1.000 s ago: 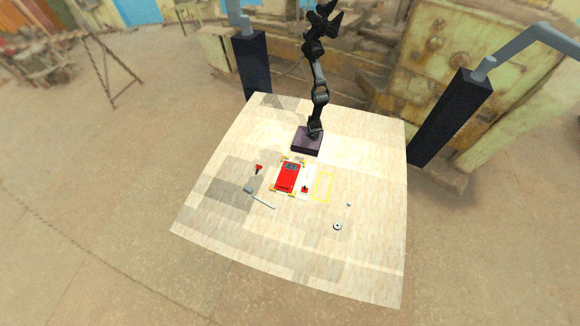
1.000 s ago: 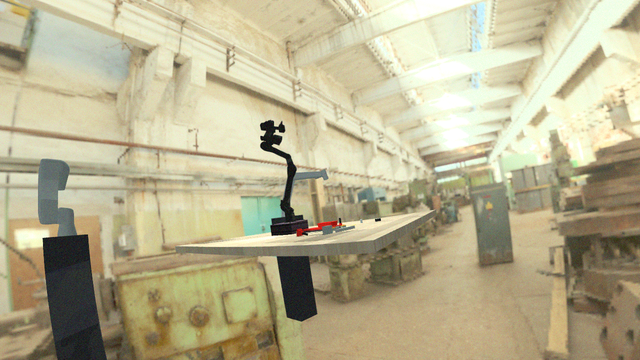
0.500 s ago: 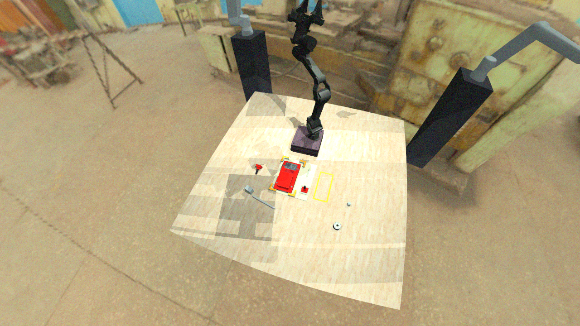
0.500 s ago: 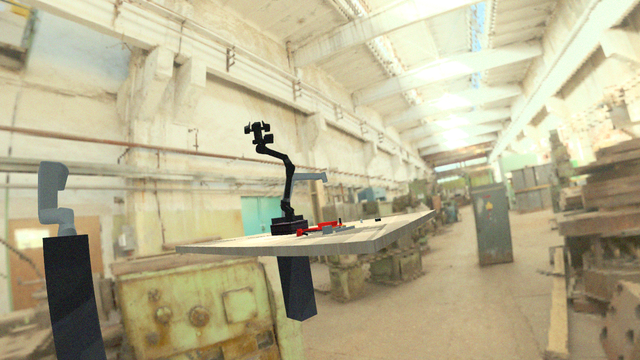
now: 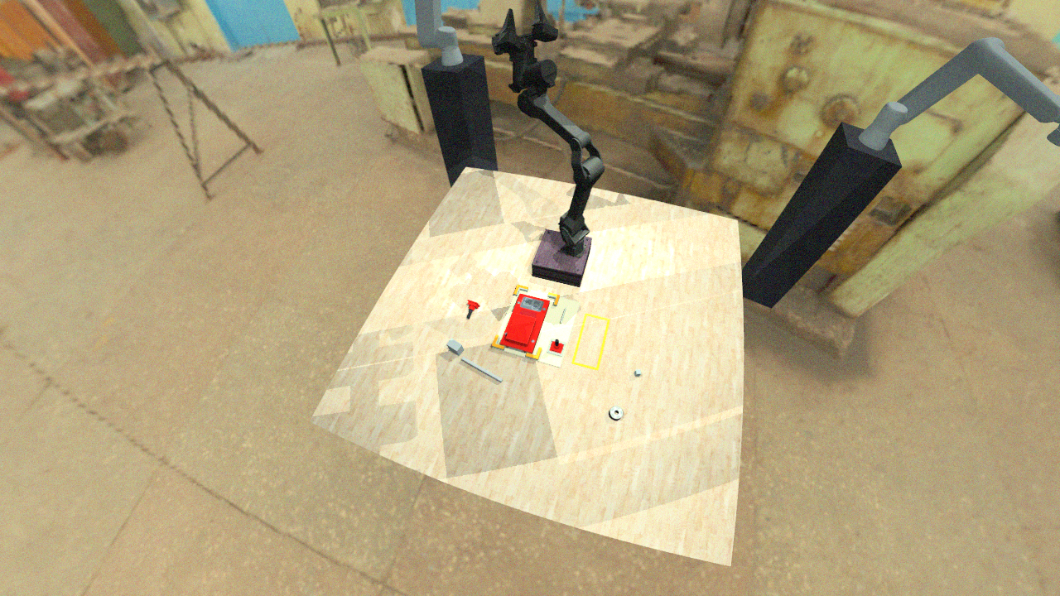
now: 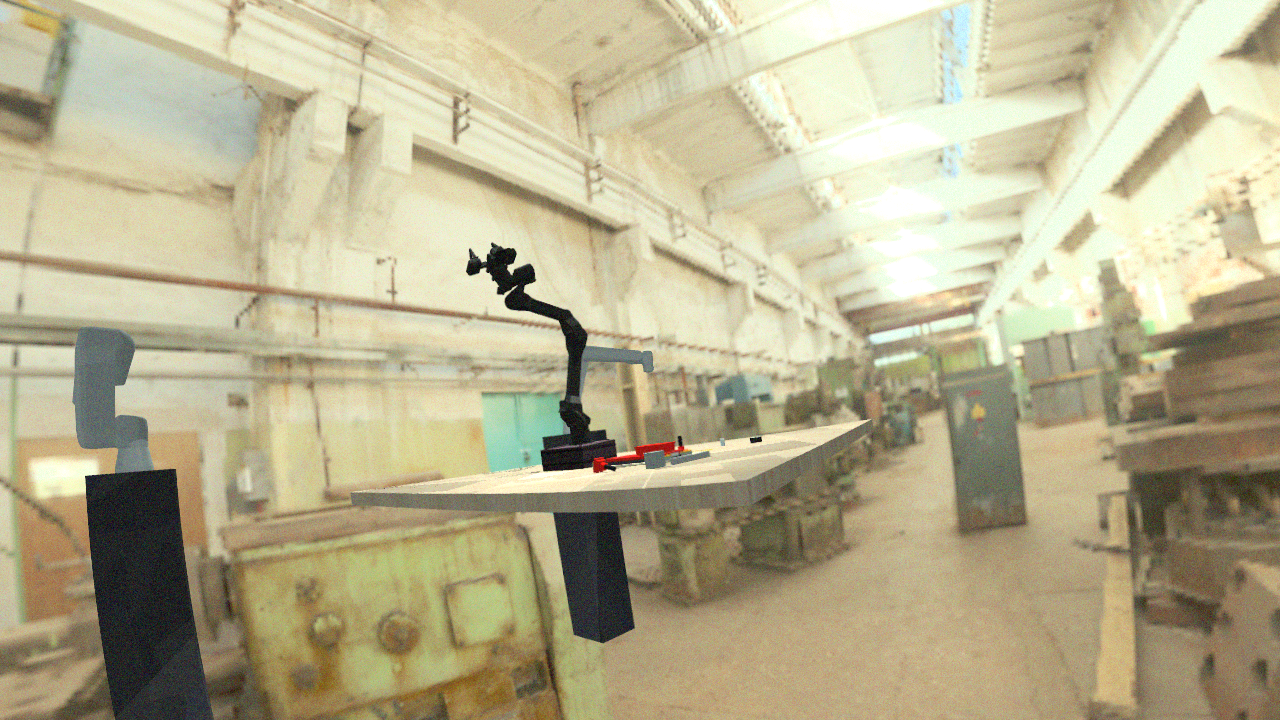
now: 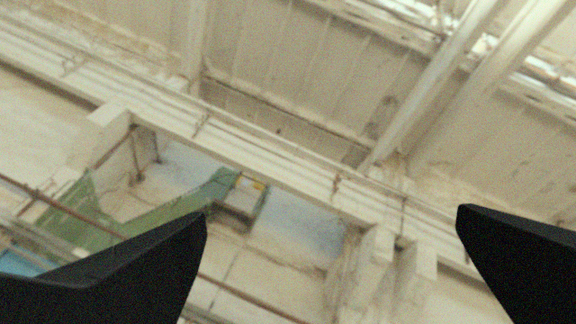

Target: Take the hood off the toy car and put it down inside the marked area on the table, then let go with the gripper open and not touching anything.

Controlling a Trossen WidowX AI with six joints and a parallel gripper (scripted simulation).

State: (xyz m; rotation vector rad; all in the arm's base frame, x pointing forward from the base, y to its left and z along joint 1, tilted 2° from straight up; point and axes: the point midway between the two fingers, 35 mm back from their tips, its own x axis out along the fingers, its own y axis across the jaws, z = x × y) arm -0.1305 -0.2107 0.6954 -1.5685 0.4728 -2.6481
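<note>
Right now my gripper tip is 750 mm above the red hood, 490 mm short of it and 210 mm to the right of it. The rest, counted from my gripper tip: small grey piece (780 mm below, 600 mm to the left, 460 mm ahead); then grey rod (790 mm below, 660 mm ahead, 160 mm to the left).
</note>
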